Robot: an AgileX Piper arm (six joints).
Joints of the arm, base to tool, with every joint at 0 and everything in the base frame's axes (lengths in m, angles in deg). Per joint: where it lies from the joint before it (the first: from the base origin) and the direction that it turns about. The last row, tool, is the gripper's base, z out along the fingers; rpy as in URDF.
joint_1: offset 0 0 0.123 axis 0 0 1
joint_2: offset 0 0 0 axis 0 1 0
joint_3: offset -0.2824 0 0.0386 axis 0 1 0
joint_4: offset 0.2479 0 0.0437 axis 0.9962 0 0.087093
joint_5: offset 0 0 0 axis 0 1 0
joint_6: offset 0.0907 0 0.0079 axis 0.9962 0 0.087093
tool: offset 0 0 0 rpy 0 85.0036 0
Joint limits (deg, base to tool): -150..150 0..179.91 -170..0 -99.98..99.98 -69.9..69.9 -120..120
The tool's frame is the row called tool.
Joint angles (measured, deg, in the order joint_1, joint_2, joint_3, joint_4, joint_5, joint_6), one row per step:
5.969, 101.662, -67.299, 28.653, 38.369, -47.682
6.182, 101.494, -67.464, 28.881, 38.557, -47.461
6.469, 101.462, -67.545, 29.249, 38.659, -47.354
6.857, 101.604, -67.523, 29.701, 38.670, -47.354
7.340, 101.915, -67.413, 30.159, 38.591, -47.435
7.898, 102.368, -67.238, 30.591, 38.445, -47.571
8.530, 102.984, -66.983, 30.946, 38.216, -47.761
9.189, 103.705, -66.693, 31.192, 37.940, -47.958
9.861, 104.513, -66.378, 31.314, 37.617, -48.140
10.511, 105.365, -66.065, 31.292, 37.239, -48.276
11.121, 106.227, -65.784, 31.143, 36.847, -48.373
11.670, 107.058, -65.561, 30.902, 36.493, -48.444
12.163, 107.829, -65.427, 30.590, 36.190, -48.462
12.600, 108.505, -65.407, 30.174, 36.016, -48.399
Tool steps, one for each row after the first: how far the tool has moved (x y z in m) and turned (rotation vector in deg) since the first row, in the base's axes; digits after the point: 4 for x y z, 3 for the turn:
-0.0002, 0.0016, 0.0018, 0.344, -0.066, -0.009
-0.0005, 0.0038, 0.0025, 0.732, -0.014, 0.051
-0.0007, 0.0067, 0.0017, 1.107, 0.205, 0.223
-0.0010, 0.0101, -0.0005, 1.411, 0.575, 0.514
-0.0014, 0.0139, -0.0040, 1.630, 1.072, 0.905
-0.0019, 0.0180, -0.0088, 1.710, 1.710, 1.410
-0.0024, 0.0222, -0.0145, 1.657, 2.432, 1.977
-0.0031, 0.0263, -0.0209, 1.470, 3.212, 2.585
-0.0037, 0.0301, -0.0276, 1.153, 3.982, 3.184
-0.0044, 0.0335, -0.0342, 0.738, 4.712, 3.776
-0.0049, 0.0366, -0.0404, 0.270, 5.381, 4.358
-0.0053, 0.0392, -0.0460, -0.208, 5.954, 4.907
-0.0055, 0.0416, -0.0505, -0.691, 6.447, 5.449

